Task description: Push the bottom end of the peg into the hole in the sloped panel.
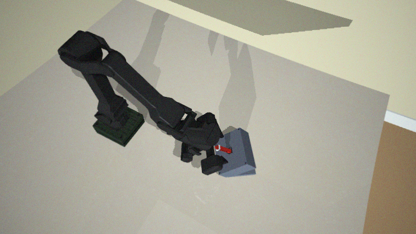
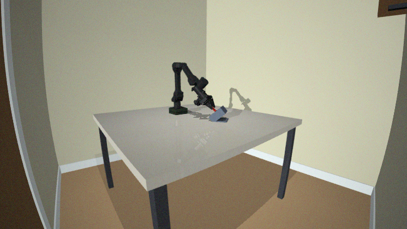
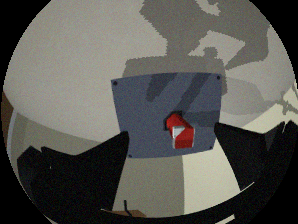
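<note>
My gripper tip is now 10 mm past the red peg. From my gripper tip the other things lie so: sloped panel: 40 mm below, 30 mm ahead, 20 mm to the left.
</note>
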